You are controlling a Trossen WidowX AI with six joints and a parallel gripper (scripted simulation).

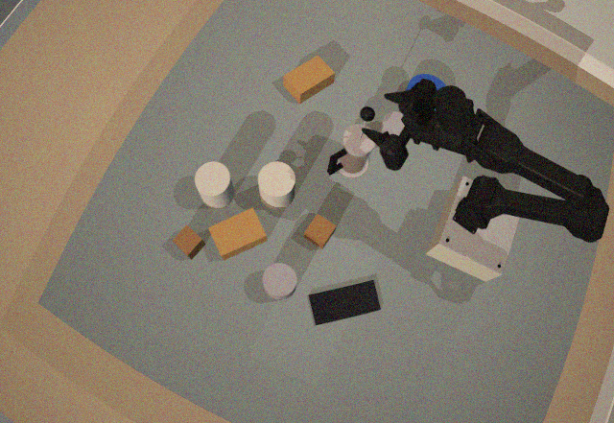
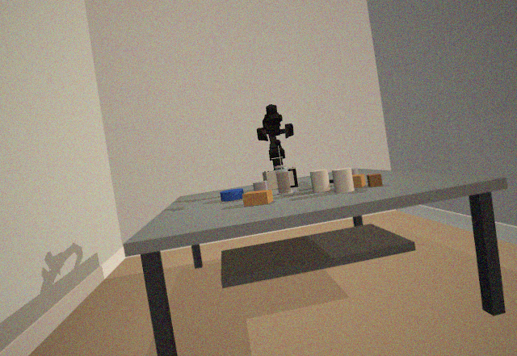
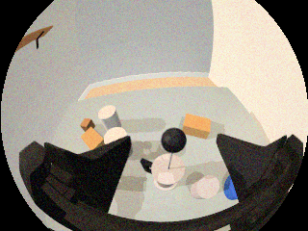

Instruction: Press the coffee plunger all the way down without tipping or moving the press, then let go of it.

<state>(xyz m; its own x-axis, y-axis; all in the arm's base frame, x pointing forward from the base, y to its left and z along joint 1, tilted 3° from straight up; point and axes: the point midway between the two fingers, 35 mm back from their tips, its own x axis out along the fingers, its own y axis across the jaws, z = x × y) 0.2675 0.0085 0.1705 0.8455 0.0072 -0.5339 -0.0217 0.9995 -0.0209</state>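
My gripper tip is now 150 mm above the coffee press, 20 mm to the right of it and 20 mm short of it. Round my gripper tip: black slab 290 mm to the left, 270 mm below, 160 mm behind; then blue disc 270 mm to the right, 250 mm below, 60 mm behind.
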